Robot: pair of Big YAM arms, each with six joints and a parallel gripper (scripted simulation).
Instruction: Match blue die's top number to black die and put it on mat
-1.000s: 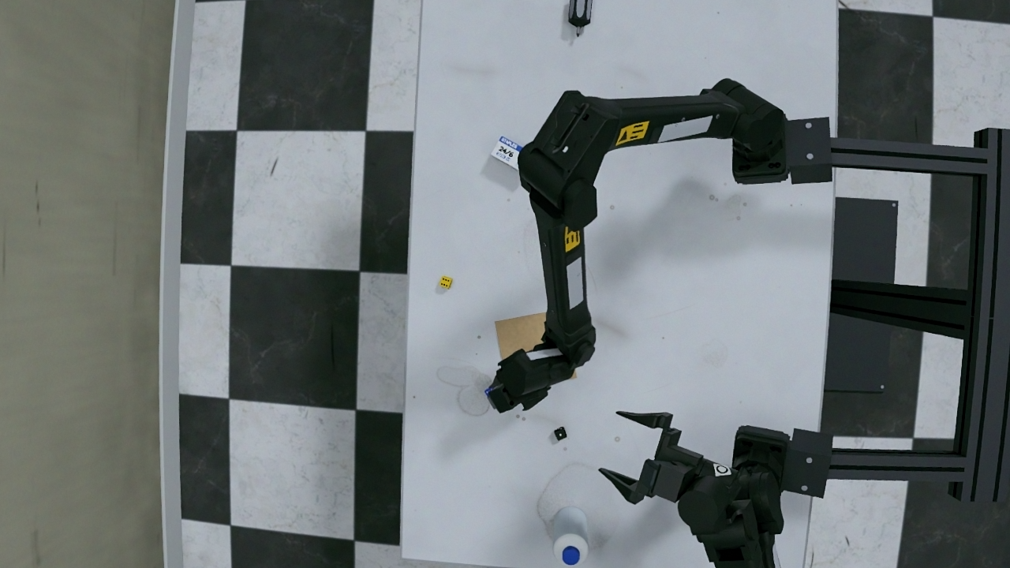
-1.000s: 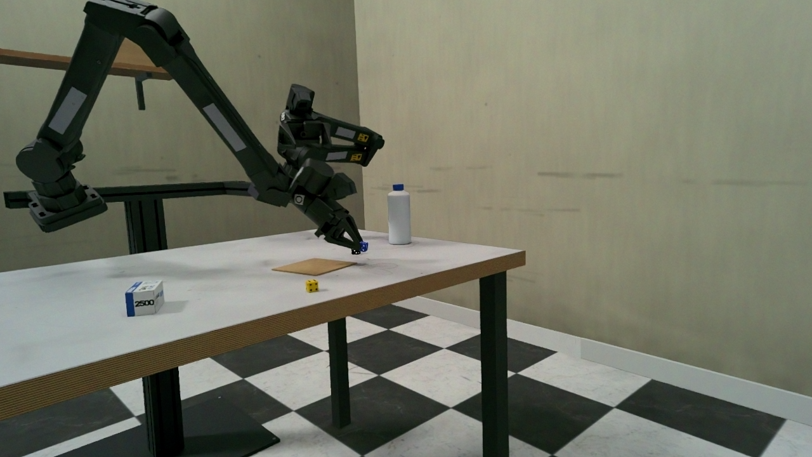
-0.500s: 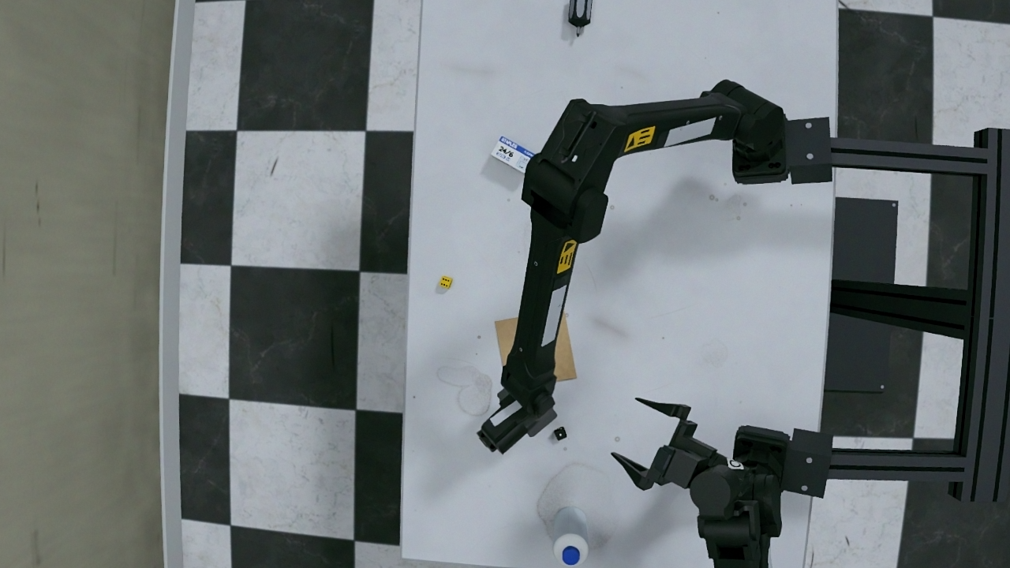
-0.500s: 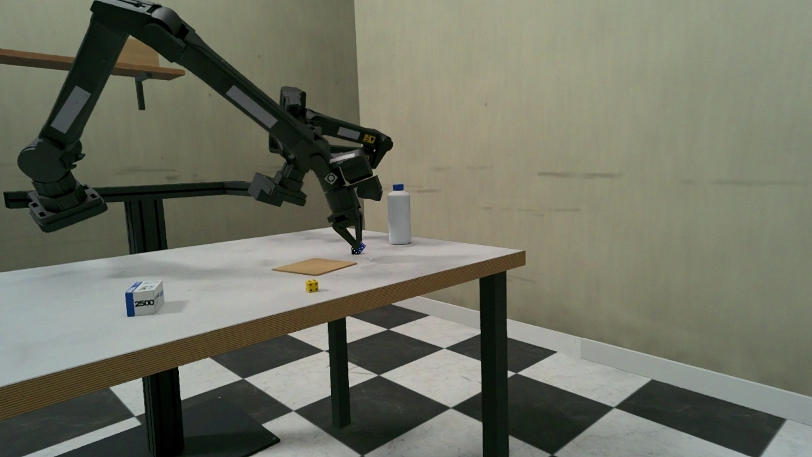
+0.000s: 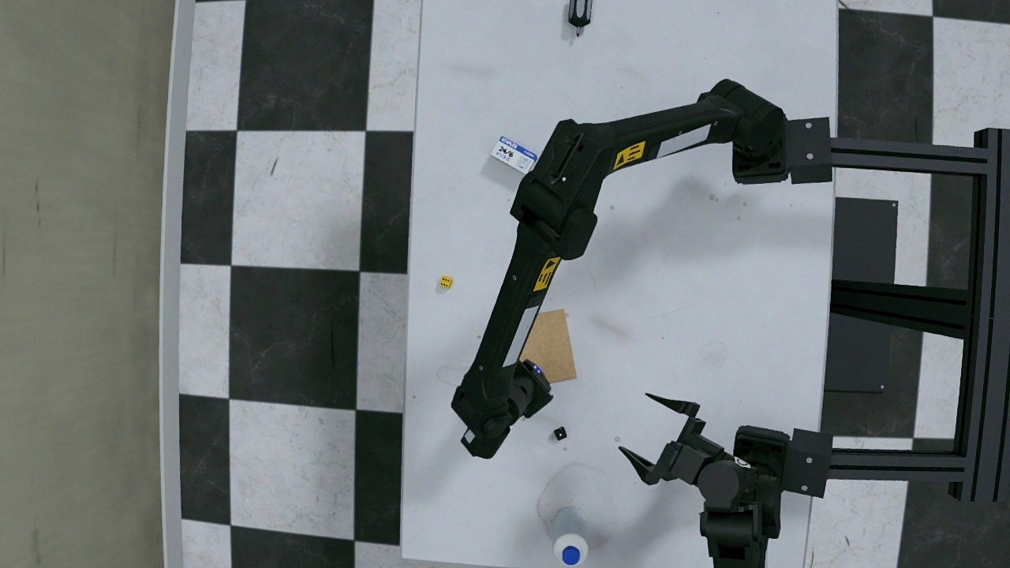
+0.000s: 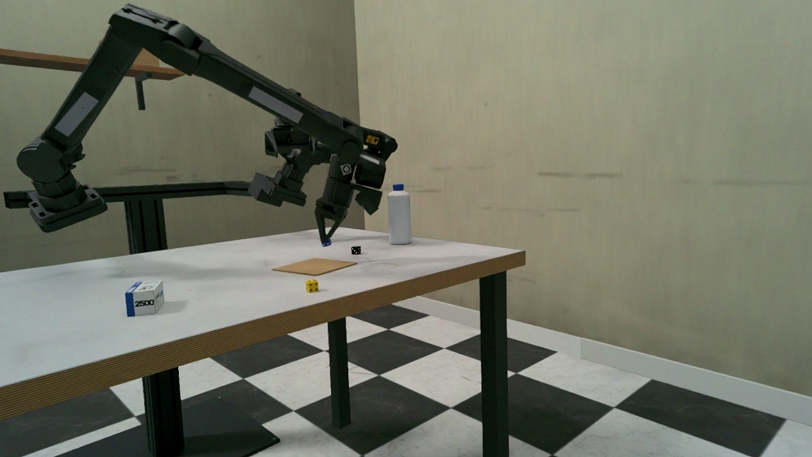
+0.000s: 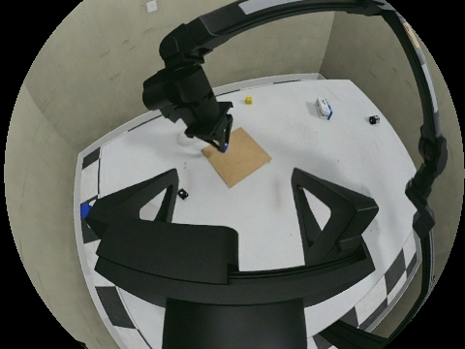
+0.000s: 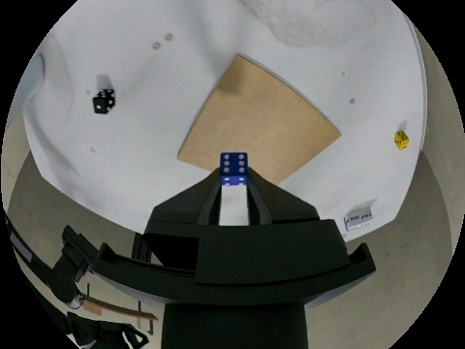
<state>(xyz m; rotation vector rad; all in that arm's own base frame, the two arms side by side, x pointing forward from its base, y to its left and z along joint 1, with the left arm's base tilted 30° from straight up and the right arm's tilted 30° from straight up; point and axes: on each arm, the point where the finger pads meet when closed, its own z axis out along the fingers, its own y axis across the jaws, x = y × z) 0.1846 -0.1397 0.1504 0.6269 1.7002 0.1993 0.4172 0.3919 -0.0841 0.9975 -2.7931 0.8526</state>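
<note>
My right gripper is now 60 mm above the tan mat and 30 mm to the left of it. Round my right hand: black die: 140 mm to the left, 60 mm below, 50 mm behind; blue die: 10 mm below; yellow die: 180 mm ahead, 170 mm to the right, 60 mm below.
</note>
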